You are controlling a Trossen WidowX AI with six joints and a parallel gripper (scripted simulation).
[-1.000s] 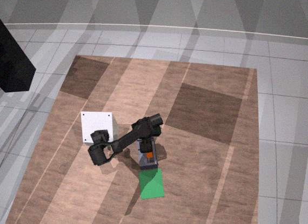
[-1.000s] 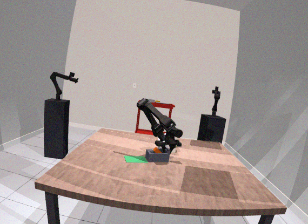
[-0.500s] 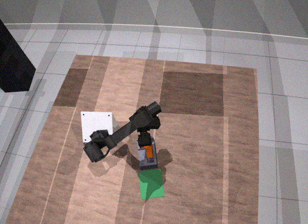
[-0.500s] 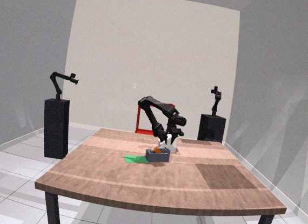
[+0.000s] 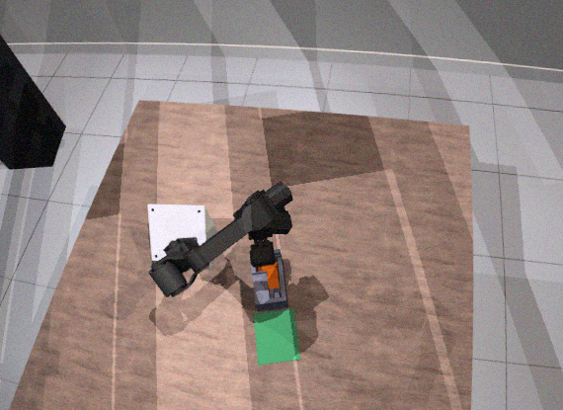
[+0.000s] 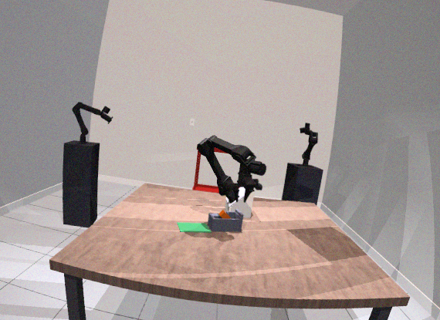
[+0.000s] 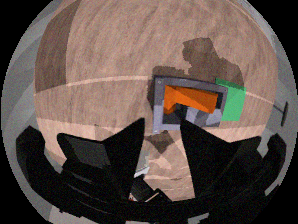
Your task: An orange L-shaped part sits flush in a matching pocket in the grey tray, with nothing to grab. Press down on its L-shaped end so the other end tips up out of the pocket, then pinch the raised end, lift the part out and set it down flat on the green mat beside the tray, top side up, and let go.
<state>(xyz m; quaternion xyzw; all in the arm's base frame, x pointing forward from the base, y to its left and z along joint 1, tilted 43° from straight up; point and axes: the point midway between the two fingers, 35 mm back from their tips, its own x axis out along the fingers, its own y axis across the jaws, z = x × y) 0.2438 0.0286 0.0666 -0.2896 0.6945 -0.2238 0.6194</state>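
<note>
The orange L-shaped part lies 4 cm to the right of my gripper tip and 10 cm below it. From my gripper tip the other things lie so: green mat (2 cm ahead, 22 cm to the right, 16 cm below).
</note>
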